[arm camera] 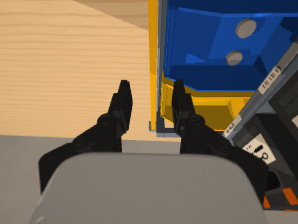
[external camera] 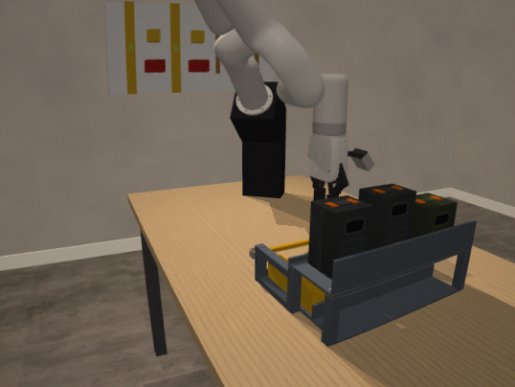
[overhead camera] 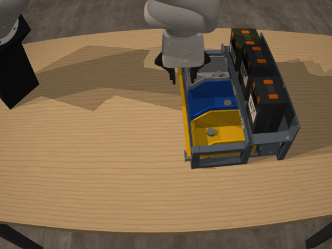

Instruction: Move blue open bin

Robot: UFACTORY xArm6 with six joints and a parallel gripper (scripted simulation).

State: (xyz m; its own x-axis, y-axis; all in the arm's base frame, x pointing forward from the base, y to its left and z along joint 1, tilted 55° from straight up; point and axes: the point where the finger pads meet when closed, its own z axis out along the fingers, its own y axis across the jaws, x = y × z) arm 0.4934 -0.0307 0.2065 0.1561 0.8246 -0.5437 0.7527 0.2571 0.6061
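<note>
Now: the yellow rail 10 cm below my hand. Also, from my hand: yellow bin (8 cm ahead, 13 cm to the right, 12 cm below); then blue open bin (10 cm ahead, 2 cm to the right, 12 cm below); then grey bin (12 cm ahead, 9 cm to the left, 12 cm below).
</note>
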